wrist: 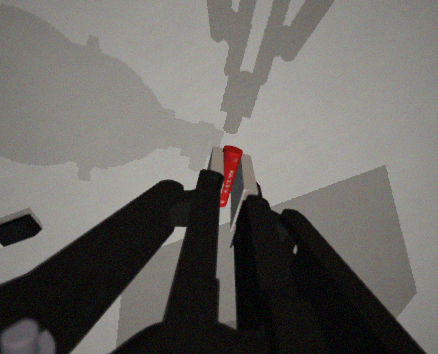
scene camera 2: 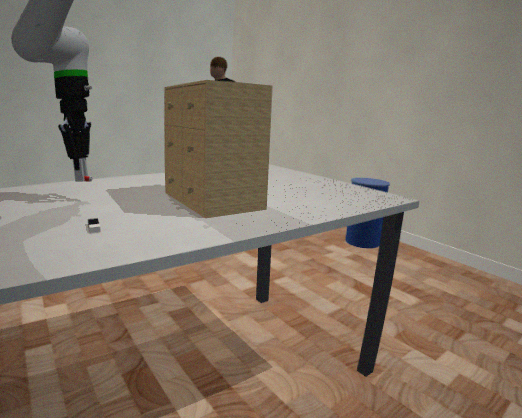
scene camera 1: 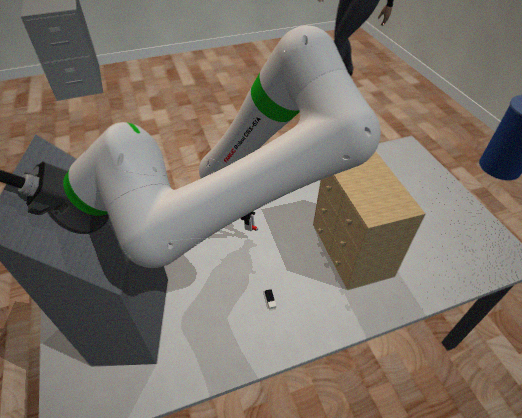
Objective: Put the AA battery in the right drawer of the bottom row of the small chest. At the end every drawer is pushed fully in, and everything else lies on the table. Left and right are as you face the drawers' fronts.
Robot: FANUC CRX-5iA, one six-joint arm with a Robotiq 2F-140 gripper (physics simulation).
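Where they show: gripper, fingertip midpoint: [wrist: 227, 167] [scene camera 2: 82, 180] [scene camera 1: 249, 227]; arm's base, link origin: [scene camera 1: 76, 204].
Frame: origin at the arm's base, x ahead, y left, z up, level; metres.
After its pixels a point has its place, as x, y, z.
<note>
The red AA battery [scene camera 1: 255, 228] @[0.487, 0.124, -0.449] [scene camera 2: 87, 178] @[0.485, 0.123, -0.451] [wrist: 230, 167] @[0.470, 0.149, -0.447] is held between the fingertips of my gripper [scene camera 1: 250, 226] @[0.473, 0.144, -0.460] [scene camera 2: 82, 175] @[0.473, 0.144, -0.460] [wrist: 227, 167] @[0.473, 0.144, -0.460], which is shut on it. The fingers hang a little above the table, in front of the chest's drawer side. The small wooden chest [scene camera 1: 392, 245] @[0.808, -0.208, -0.310] [scene camera 2: 237, 150] @[0.783, -0.205, -0.355] stands upright with three rows of two knobbed drawers. Its drawers look flush with the front. The bottom right drawer [scene camera 1: 343, 269] @[0.701, -0.145, -0.467] [scene camera 2: 195, 197] @[0.702, -0.135, -0.481] is at the lower corner nearest both scene cameras. The arm hides part of the chest's top in scene camera 1.
A small black-and-white block [scene camera 1: 270, 298] @[0.437, -0.129, -0.508] [scene camera 2: 93, 225] @[0.432, -0.148, -0.508] [wrist: 19, 230] @[0.440, -0.107, -0.508] lies on the table [scene camera 1: 310, 330] @[0.511, -0.276, -0.521] [scene camera 2: 150, 245] @[0.508, -0.295, -0.521], apart from the gripper and chest. The dark robot pedestal [scene camera 1: 135, 320] @[0.040, -0.188, -0.248] stands at the left. A blue bin [scene camera 1: 505, 142] [scene camera 2: 367, 230] is beyond the table.
</note>
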